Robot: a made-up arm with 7 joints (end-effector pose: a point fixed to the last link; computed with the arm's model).
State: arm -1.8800 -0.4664 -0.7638 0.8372 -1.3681 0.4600 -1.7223
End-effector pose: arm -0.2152 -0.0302 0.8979 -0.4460 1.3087 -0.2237
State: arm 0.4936 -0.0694 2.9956 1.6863 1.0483 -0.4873 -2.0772
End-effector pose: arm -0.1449 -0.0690 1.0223 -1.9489 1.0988 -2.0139
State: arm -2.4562 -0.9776 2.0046 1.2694 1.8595 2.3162 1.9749
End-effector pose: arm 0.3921 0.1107 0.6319 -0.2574 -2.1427 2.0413
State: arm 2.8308 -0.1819 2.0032 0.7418 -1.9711 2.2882 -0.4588
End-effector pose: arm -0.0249 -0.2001 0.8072 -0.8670 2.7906 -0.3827
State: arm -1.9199 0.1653 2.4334 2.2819 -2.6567 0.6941 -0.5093
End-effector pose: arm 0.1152 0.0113 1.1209 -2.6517 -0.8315 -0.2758
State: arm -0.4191 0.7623 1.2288 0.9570 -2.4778 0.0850 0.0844
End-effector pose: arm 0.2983 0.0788 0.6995 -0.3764 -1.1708 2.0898
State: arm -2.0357 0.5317 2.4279 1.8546 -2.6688 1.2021 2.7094
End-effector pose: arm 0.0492 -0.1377 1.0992 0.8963 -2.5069 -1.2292
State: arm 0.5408 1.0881 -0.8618 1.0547 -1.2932 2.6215 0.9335
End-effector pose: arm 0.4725 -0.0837 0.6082 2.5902 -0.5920 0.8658
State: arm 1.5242 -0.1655 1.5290 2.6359 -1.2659 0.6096 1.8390
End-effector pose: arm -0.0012 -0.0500 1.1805 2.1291 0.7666 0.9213
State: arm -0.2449 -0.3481 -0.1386 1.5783 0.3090 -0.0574 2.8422
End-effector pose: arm 0.1132 -0.1328 1.0865 -2.6678 0.0560 1.0464
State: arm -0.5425 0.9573 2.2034 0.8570 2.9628 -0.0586 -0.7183
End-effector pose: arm 0.2362 0.0420 0.7626 0.8895 1.7255 -0.7884
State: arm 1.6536 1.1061 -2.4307 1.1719 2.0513 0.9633 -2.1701
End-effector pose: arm 0.2443 0.2724 0.8933 -0.7311 -1.3751 0.5078
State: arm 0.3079 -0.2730 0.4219 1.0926 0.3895 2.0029 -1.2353
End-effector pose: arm 0.1804 0.1672 0.9010 0.0206 0.8163 1.7126
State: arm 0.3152 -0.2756 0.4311 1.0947 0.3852 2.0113 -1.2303
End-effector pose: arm 0.1764 0.1694 0.9010 0.0047 0.8266 1.7225
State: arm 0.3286 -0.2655 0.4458 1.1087 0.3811 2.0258 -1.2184
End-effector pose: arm 0.1740 0.1752 0.9010 -0.0134 0.8468 1.7394
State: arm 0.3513 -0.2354 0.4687 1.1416 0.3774 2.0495 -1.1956
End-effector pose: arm 0.1738 0.1864 0.9009 -0.0349 0.8814 1.7669
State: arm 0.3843 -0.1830 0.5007 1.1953 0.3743 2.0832 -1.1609
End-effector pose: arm 0.1754 0.2036 0.9004 -0.0605 0.9310 1.8068
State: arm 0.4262 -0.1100 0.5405 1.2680 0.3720 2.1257 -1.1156
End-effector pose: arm 0.1780 0.2262 0.8990 -0.0890 0.9929 1.8577
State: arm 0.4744 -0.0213 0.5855 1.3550 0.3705 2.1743 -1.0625
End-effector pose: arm 0.1803 0.2525 0.8962 -0.1188 1.0620 1.9166
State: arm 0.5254 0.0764 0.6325 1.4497 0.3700 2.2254 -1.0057
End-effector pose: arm 0.1818 0.2803 0.8917 -0.1465 1.1329 1.9792
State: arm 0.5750 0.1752 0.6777 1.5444 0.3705 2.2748 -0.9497
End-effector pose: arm 0.1825 0.3072 0.8856 -0.1687 1.2003 2.0397
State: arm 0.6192 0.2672 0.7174 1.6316 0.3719 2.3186 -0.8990
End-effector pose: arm 0.1830 0.3312 0.8785 -0.1826 1.2600 2.0925
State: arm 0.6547 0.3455 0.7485 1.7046 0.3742 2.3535 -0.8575
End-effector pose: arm 0.1839 0.3508 0.8710 -0.1871 1.3088 2.1333
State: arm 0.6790 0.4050 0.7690 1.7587 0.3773 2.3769 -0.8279
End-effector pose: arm 0.1859 0.3652 0.8643 -0.1825 1.3442 2.1596
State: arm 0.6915 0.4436 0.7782 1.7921 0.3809 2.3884 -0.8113
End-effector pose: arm 0.1891 0.3740 0.8590 -0.1706 1.3654 2.1712
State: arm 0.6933 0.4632 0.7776 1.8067 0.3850 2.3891 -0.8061
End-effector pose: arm 0.1935 0.3781 0.8555 -0.1532 1.3736 2.1703
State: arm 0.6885 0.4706 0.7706 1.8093 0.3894 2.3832 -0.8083
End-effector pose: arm 0.1988 0.3790 0.8533 -0.1330 1.3735 2.1617
